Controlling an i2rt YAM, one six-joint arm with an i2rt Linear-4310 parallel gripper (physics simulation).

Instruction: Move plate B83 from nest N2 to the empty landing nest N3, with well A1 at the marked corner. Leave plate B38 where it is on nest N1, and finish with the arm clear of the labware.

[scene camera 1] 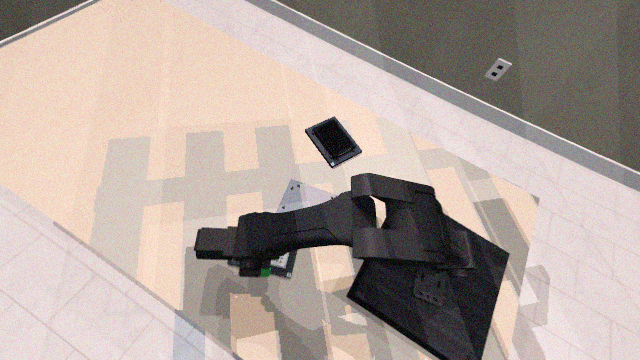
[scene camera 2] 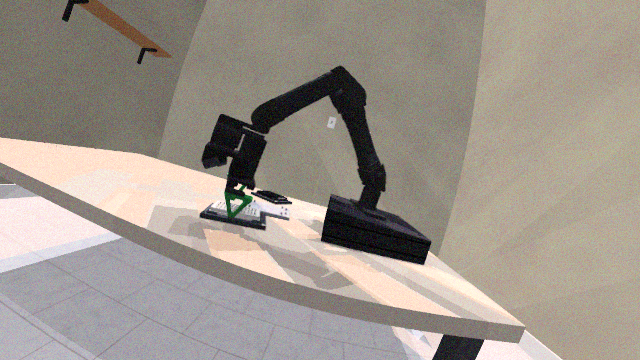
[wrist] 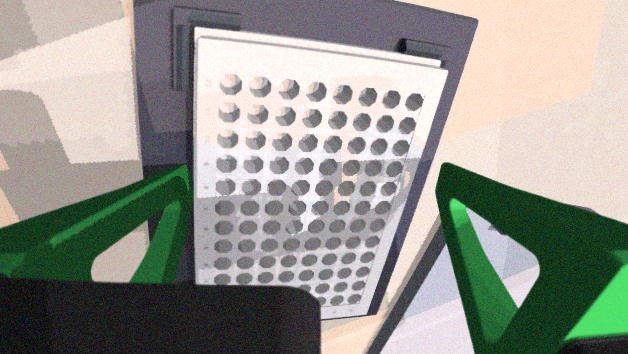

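A white well plate (scene camera 1: 281,260) (scene camera 2: 220,206) (wrist: 320,60) sits in a dark nest (scene camera 2: 250,224) (wrist: 300,12). My gripper (scene camera 2: 237,205) (wrist: 314,177) is open around it, with one green fingertip by each long side. The left fingertip in the wrist view is close to the plate's edge; the right one shows a gap. A pale blue-grey nest (scene camera 1: 310,192) (scene camera 2: 277,210) (wrist: 425,295) beside it shows bare, partly hidden by the arm. A black plate (scene camera 1: 334,139) (scene camera 2: 272,195) sits in another dark nest (scene camera 1: 346,156) further back. Plate and nest labels are not readable.
The arm's black base box (scene camera 1: 430,300) (scene camera 2: 375,235) stands to the right of the nests in both scene views. The table's near edge (scene camera 2: 200,265) runs in front of them. A wall outlet (scene camera 1: 498,69) (scene camera 2: 331,122) and a wooden wall shelf (scene camera 2: 120,27) are away from the labware.
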